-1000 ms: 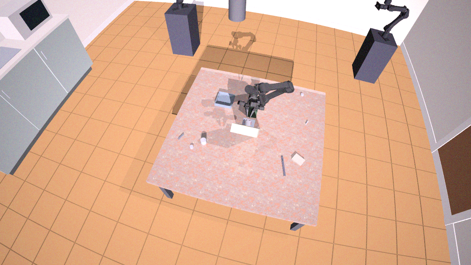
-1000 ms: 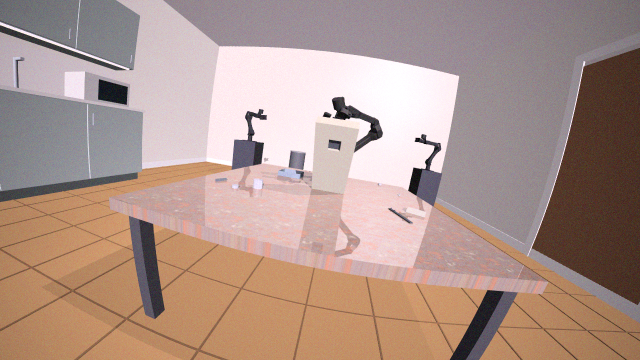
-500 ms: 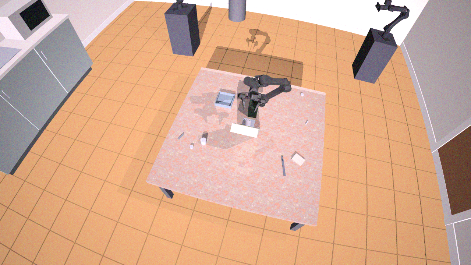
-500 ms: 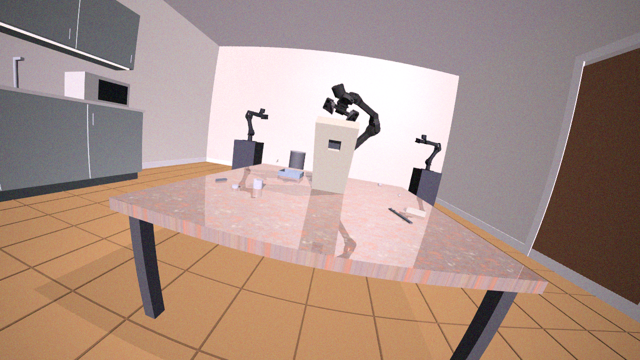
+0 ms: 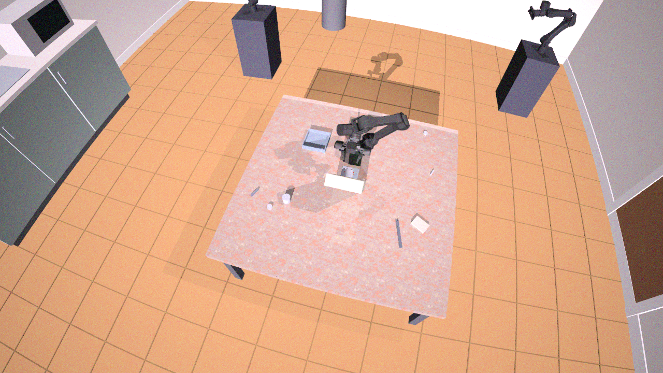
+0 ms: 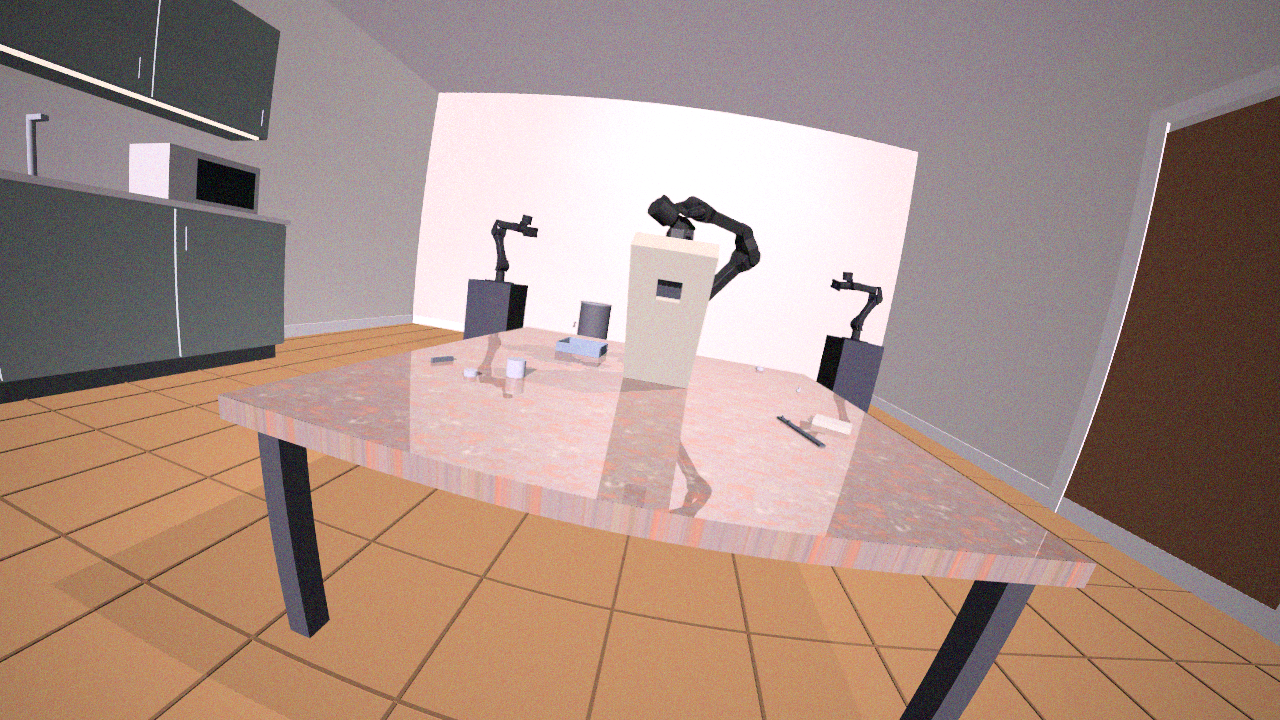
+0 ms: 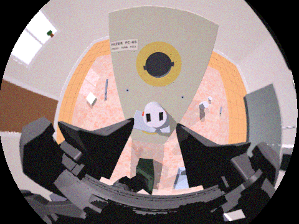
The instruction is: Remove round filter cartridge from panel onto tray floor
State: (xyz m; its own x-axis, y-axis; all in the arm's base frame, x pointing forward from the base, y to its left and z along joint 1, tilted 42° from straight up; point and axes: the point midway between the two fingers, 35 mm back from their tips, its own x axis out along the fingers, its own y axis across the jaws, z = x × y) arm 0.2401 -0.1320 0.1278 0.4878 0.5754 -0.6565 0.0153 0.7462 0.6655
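Right now the white round filter cartridge is 2 cm ahead of my gripper tip and 5 cm below it. The rest, counted from my gripper tip: beige block (12 cm ahead, 45 cm to the left, 27 cm below); grey-blue tray (32 cm behind, 27 cm to the right, 26 cm below).
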